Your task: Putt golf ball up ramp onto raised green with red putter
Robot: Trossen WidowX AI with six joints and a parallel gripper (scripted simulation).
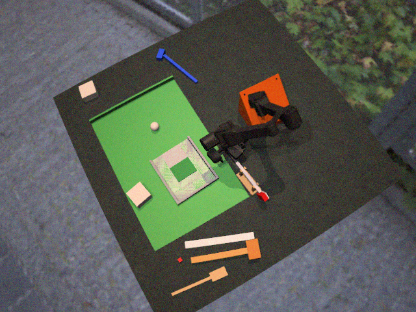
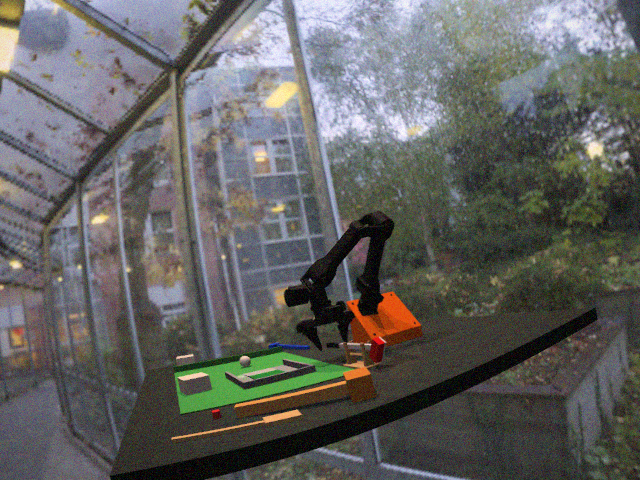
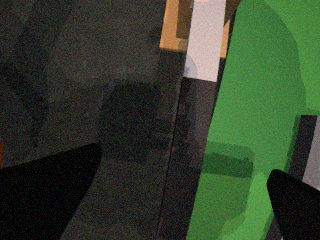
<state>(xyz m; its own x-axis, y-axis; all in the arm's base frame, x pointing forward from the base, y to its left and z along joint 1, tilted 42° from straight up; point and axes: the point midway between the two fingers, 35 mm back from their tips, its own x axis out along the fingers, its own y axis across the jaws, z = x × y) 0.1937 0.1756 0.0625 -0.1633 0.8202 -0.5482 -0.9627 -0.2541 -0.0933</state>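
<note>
My gripper tip is now 11 cm to the right of the red putter and 3 cm past it. The rest, counted from my gripper tip: white golf ball 29 cm to the right, 27 cm ahead, 3 cm below; then white bar 32 cm to the left, 19 cm ahead, 5 cm below; then wooden stand 13 cm to the left, 3 cm behind, 2 cm below.
</note>
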